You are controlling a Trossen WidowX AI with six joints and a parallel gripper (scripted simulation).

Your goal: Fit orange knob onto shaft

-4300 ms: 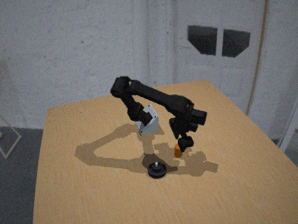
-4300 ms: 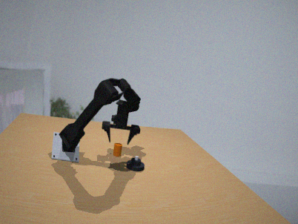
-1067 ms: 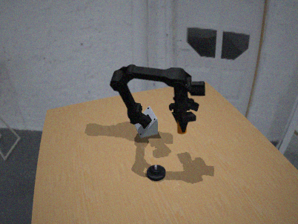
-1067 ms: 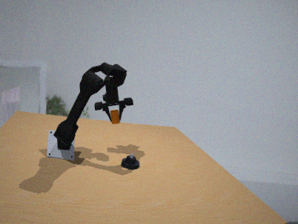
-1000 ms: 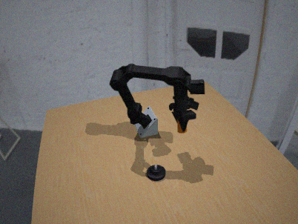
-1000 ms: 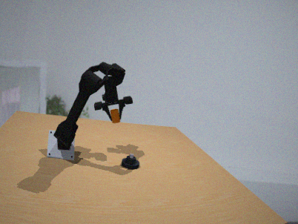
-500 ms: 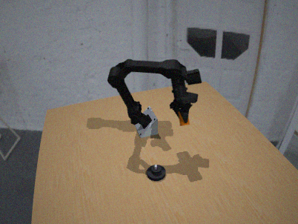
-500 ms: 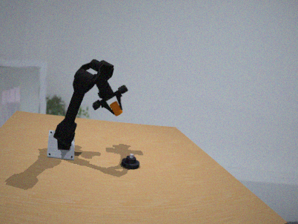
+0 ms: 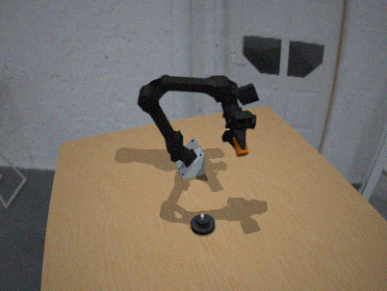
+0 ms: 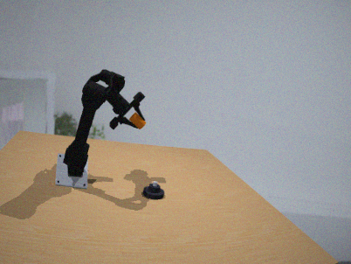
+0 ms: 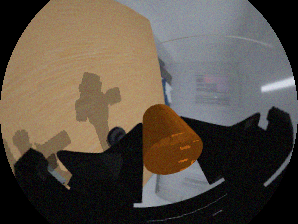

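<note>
The orange knob lies 30 mm behind my gripper tip and 20 mm above it. Round my gripper tip: round pedestal 220 mm below, 150 mm to the right, 50 mm ahead.
</note>
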